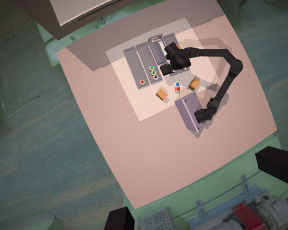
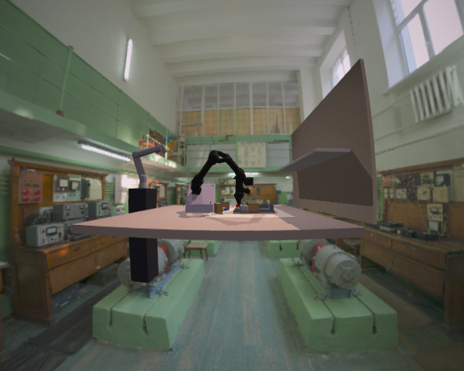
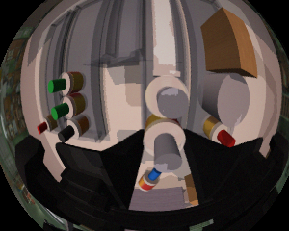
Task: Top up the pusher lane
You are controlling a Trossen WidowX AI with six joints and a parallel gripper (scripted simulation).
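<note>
Right now my gripper tip is 80 mm to the left of the grey disc, 40 mm short of it and 20 mm above it. From my gripper tip the other things lie so: orange box (110 mm ahead, 80 mm to the right, 10 mm below).
</note>
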